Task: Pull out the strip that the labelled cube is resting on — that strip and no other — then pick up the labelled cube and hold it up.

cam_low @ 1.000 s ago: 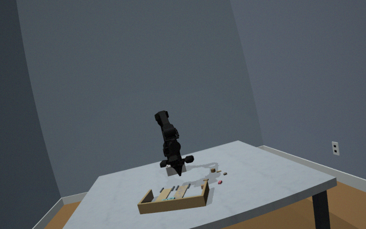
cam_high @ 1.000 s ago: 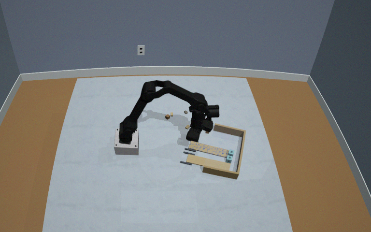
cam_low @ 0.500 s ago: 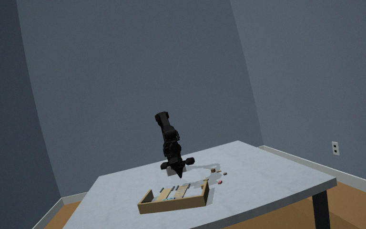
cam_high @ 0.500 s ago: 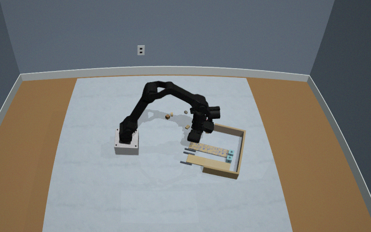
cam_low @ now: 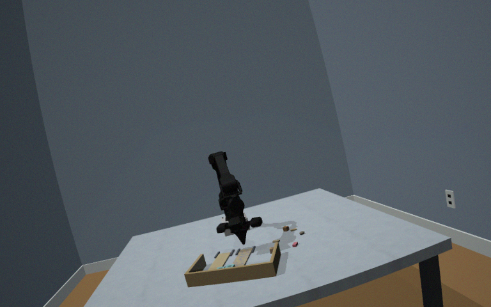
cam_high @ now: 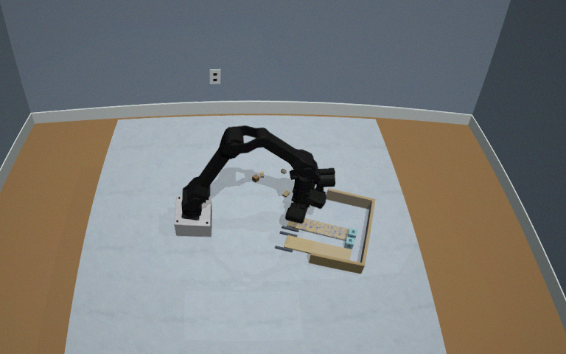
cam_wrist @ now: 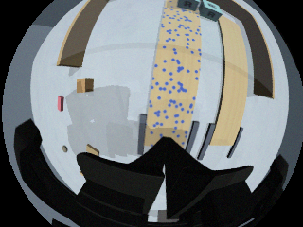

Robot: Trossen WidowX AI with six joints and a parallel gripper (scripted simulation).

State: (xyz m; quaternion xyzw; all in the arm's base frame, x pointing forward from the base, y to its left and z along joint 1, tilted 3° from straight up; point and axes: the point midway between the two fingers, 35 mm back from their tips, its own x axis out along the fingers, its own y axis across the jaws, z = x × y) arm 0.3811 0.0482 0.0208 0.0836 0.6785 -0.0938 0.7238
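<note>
My gripper tip is now 40 mm past the tan chip, 140 mm to the right of it and 40 mm above it. Round my gripper tip: grey pebble (60 mm behind, 260 mm to the left, 30 mm below); then red piece (60 mm ahead, 200 mm to the left, 30 mm below).
</note>
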